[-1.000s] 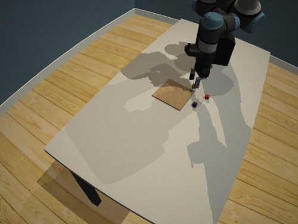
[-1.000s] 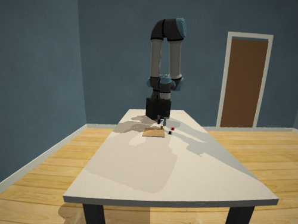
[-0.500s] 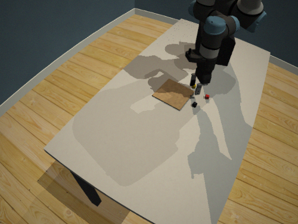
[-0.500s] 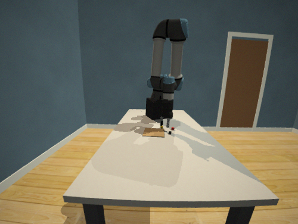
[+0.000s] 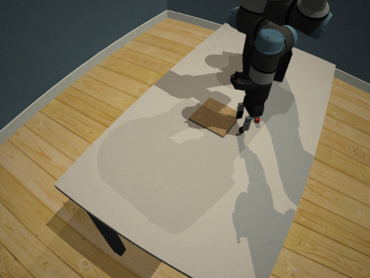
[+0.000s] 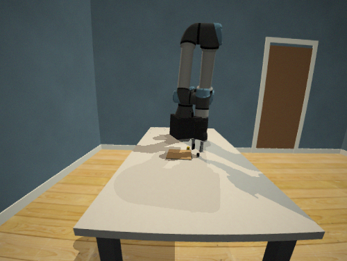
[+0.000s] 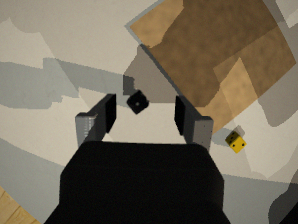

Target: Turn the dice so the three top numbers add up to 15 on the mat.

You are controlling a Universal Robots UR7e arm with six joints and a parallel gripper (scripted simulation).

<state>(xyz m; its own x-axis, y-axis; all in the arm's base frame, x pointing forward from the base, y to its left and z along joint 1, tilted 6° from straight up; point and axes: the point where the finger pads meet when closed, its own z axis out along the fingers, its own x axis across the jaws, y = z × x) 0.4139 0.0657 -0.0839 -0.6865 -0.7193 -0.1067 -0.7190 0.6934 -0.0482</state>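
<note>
My gripper is now 40 mm above the black die and 10 mm to the right of it. From my hand the other things lie so: yellow die (100 mm behind, 40 mm to the right, 40 mm below); then red die (70 mm behind, 40 mm to the left, 40 mm below); then brown mat (100 mm to the right, 50 mm below, 10 mm behind).
</note>
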